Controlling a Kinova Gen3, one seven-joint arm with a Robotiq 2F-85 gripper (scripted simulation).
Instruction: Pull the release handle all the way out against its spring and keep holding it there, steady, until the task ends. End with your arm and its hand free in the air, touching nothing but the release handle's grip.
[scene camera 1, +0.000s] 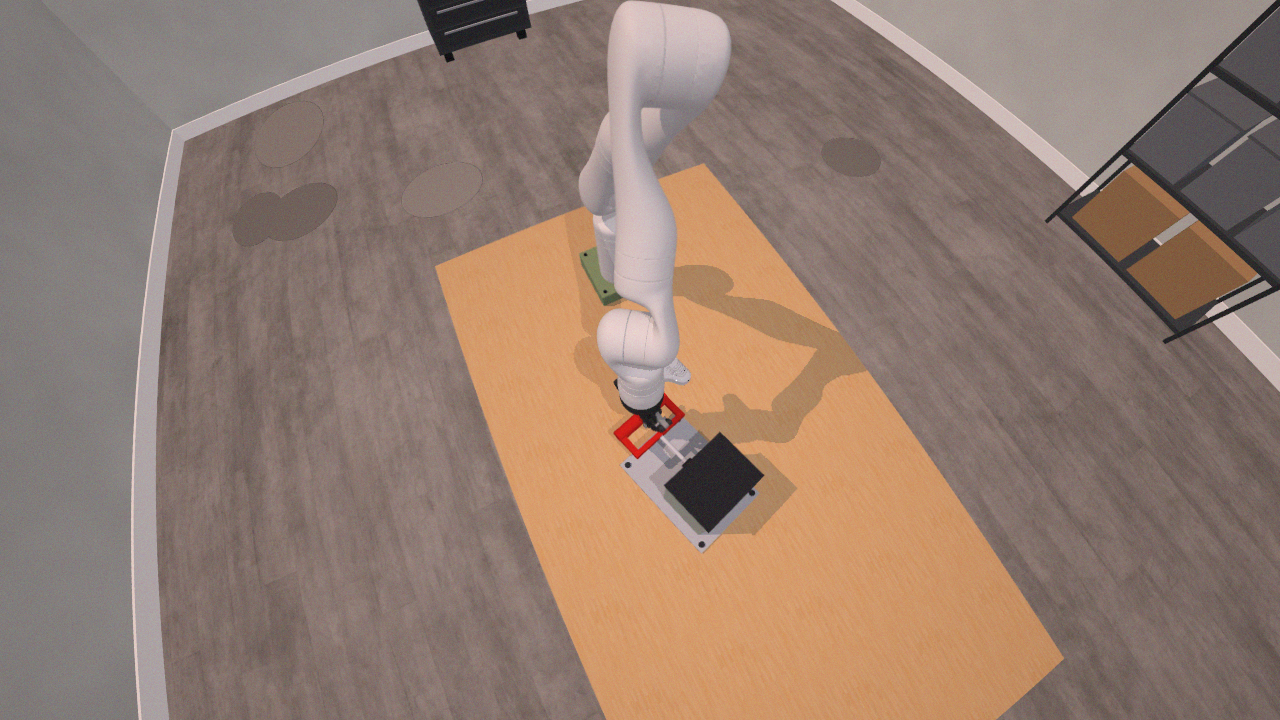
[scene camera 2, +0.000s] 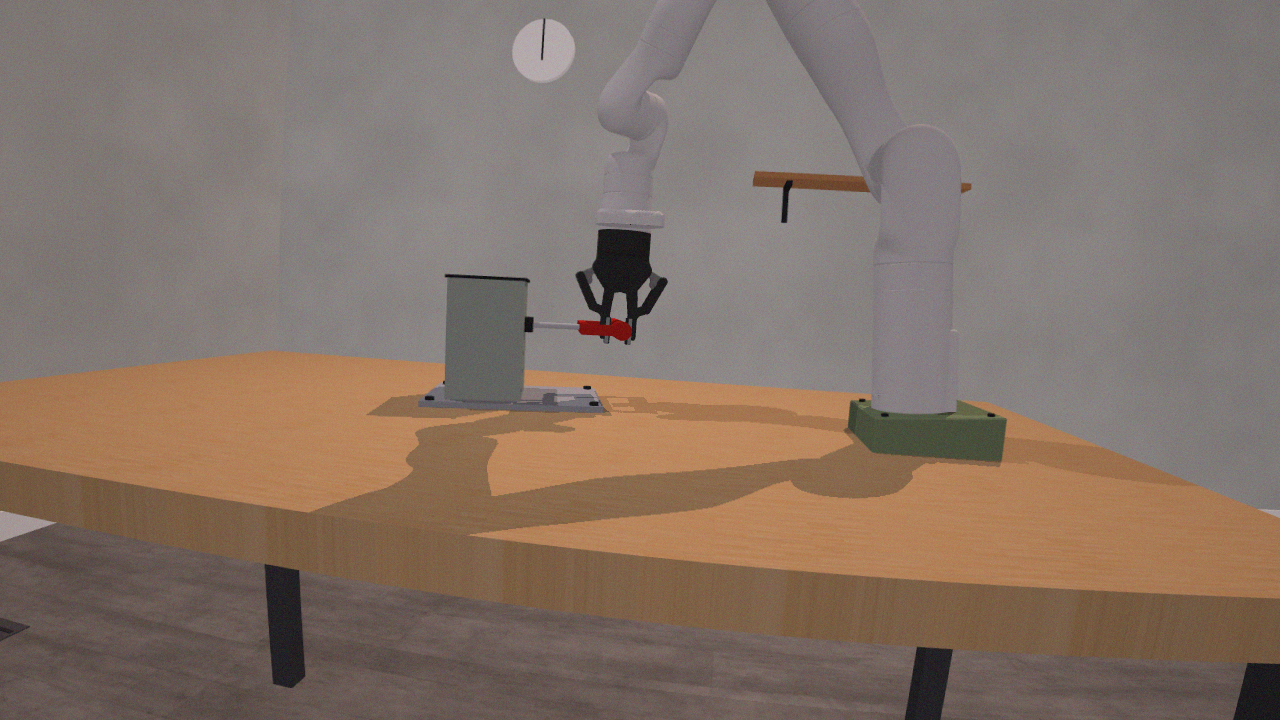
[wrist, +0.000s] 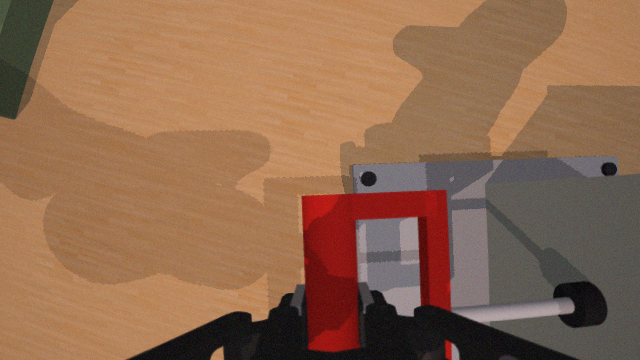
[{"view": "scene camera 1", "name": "my gripper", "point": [643, 418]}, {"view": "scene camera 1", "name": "red release handle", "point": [633, 423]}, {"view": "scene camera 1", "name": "baseplate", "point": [651, 471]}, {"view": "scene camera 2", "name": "my gripper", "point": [616, 343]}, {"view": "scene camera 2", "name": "red release handle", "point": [622, 331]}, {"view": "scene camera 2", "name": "baseplate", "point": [534, 398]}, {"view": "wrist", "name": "my gripper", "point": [332, 300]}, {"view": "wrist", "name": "red release handle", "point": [329, 221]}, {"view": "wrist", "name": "baseplate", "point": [464, 181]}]
